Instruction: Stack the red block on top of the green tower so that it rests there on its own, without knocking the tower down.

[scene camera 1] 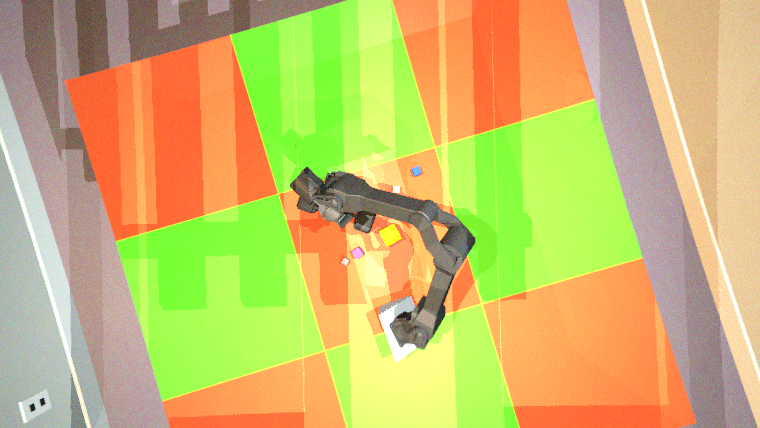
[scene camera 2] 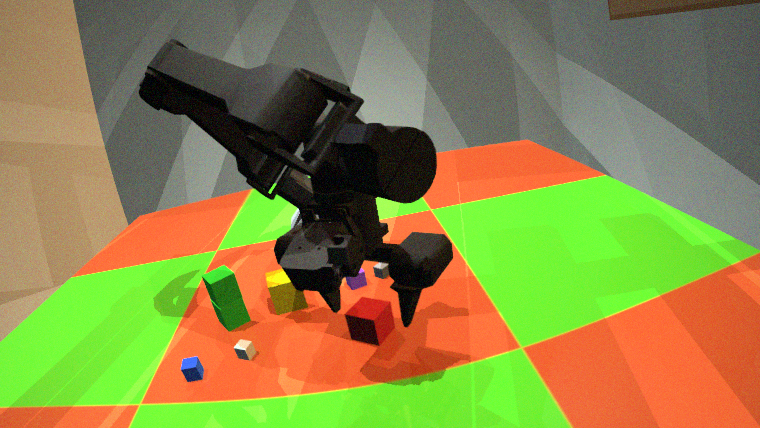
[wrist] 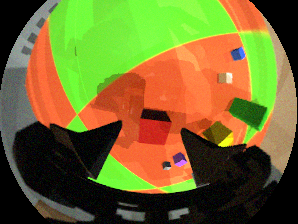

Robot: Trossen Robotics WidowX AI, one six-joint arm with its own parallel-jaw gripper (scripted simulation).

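My gripper (scene camera 2: 371, 318) is open and holding nothing, and you'd also find it at (scene camera 1: 340, 209) and (wrist: 152, 127). There's a yellow block (scene camera 2: 285, 297) here too, plus a red block (scene camera 2: 370, 321), and that red block (wrist: 154, 125) is visible from the wrist as well.
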